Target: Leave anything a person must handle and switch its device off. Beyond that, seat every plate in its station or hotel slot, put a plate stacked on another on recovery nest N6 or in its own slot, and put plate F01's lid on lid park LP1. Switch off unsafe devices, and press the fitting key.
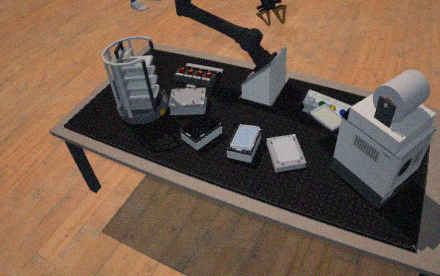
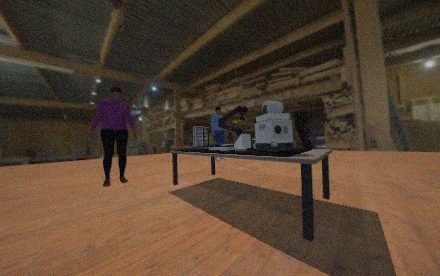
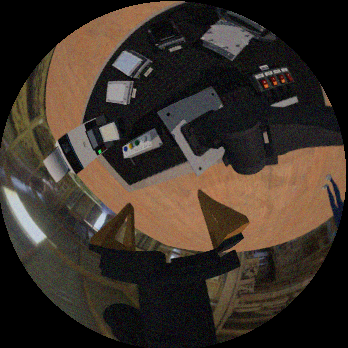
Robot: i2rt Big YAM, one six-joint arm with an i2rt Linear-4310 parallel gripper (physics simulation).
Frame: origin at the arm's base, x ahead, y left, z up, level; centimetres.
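Seen in the pictures: gripper, between the fingertips: (image 1: 276,24) (image 2: 245,122) (image 3: 162,199); arm's base, origin of its link: (image 1: 266,63) (image 2: 242,137) (image 3: 203,131).
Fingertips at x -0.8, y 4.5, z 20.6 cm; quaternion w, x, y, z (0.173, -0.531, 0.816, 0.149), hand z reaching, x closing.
Offsets run from my fingertips to a thing's top centre. "pt": to the spot under its first point.
My gripper (image 1: 276,22) (image 3: 162,199) is open and empty, high beyond the table's back edge. A cream plate {dx +21.8, dy +32.0, dz -22.5 cm} (image 1: 327,117) (image 3: 109,132) lies on the tray of the large white device (image 1: 367,150) (image 3: 80,146), which shows a green light. A light blue plate {dx +41.5, dy +4.8, dz -27.3 cm} (image 1: 246,135) (image 3: 128,63) and a black plate {dx +43.1, dy -15.0, dz -28.1 cm} (image 1: 201,127) (image 3: 166,33) sit on separate stations. The plate hotel {dx +38.4, dy -51.1, dz -0.4 cm} (image 1: 149,85) holds several pale pieces. The key panel {dx +6.7, dy +28.7, dz -26.7 cm} (image 1: 310,102) (image 3: 142,144) has blue, yellow, green and pale keys. The switch panel {pt dx +9.6, dy -36.9, dz -30.2 cm} (image 1: 199,74) (image 3: 274,79) has several red-orange rockers. Labels are unreadable.
A flat white unit {dx +37.7, dy +20.7, dz -31.6 cm} (image 1: 286,151) (image 3: 119,93) lies right of the blue plate. A grey unit {dx +28.5, dy -31.5, dz -27.5 cm} (image 1: 188,101) (image 3: 226,40) stands beside the hotel. The arm's wedge base (image 1: 265,82) stands at the back. People in purple (image 2: 114,125) and blue (image 2: 217,125) stand beyond the table.
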